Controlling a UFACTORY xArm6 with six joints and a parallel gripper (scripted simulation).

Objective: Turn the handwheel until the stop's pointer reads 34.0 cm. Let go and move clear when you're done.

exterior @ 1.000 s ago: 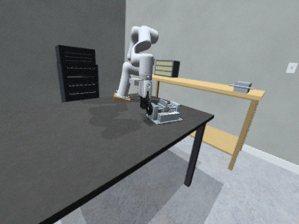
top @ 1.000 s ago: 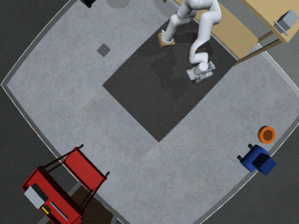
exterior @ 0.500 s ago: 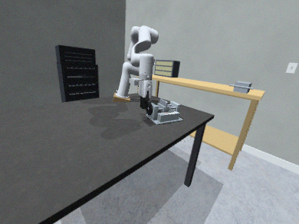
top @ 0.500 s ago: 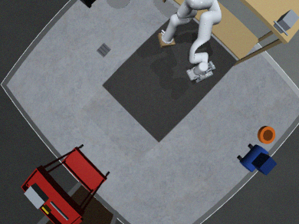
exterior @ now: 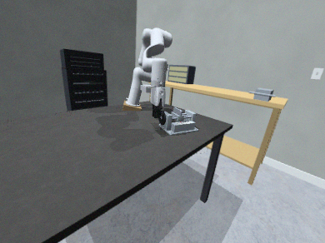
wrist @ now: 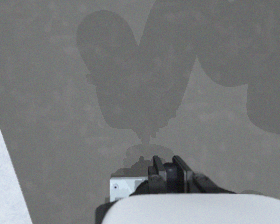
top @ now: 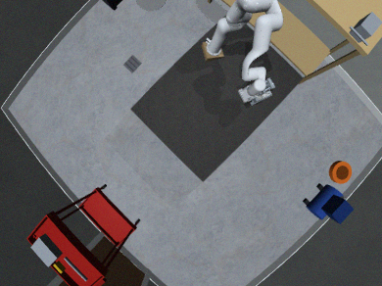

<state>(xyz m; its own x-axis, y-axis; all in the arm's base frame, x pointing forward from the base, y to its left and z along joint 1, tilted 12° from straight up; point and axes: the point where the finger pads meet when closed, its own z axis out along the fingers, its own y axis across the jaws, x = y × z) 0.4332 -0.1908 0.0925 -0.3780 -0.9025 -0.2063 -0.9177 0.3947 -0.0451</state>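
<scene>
My hand is 1 cm to the right of the upright knob. Also, from my hand: handwheel 1 cm ahead, 2 cm to the left, 1 cm below; sliding stop 6 cm ahead, 13 cm to the left, 1 cm below.
</scene>
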